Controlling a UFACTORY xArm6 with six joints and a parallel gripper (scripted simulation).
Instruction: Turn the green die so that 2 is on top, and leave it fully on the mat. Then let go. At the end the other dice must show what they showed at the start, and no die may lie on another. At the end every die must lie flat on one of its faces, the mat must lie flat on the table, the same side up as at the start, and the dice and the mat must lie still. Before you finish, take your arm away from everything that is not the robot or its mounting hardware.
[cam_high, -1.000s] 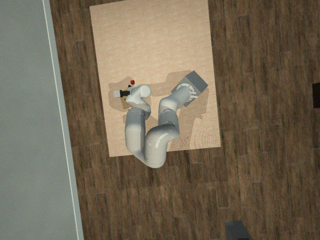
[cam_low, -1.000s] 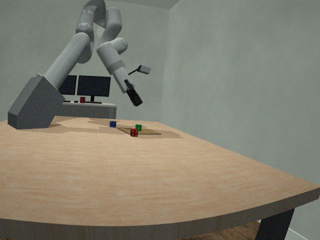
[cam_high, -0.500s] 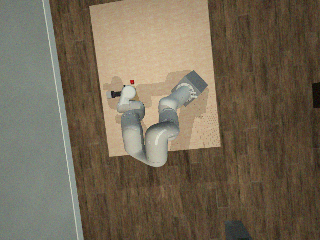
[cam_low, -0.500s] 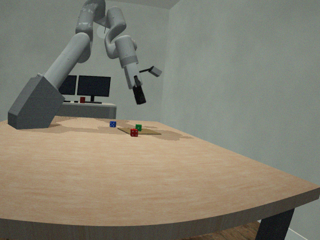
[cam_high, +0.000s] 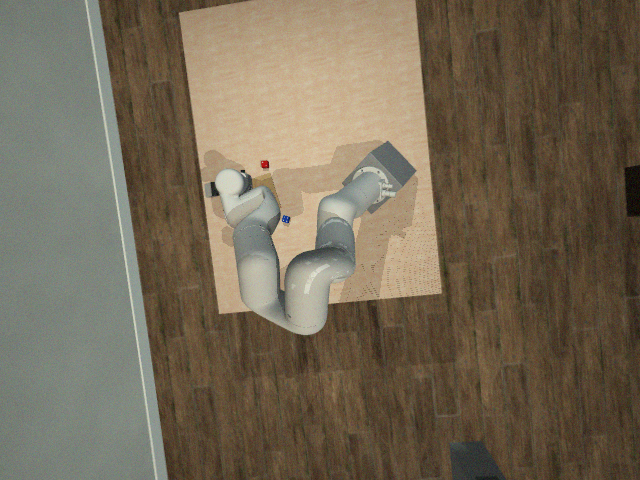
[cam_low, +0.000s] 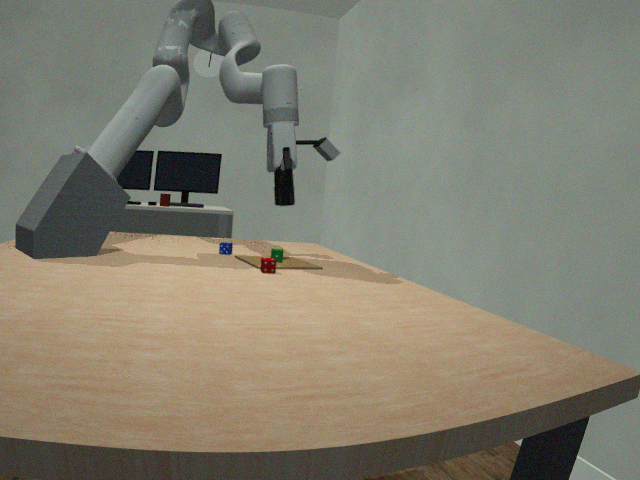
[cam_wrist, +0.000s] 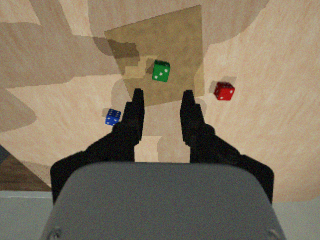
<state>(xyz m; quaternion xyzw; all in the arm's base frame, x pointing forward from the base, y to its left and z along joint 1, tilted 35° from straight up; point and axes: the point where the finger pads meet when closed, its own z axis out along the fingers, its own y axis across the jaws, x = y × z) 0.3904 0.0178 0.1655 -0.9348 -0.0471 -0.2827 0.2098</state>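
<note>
My gripper is now 120 mm above the green die. From my hand the other things lie so: tan mat 140 mm below; blue die 130 mm below, 130 mm behind, 70 mm to the left; red die 130 mm below, 120 mm to the right, 10 mm behind.
</note>
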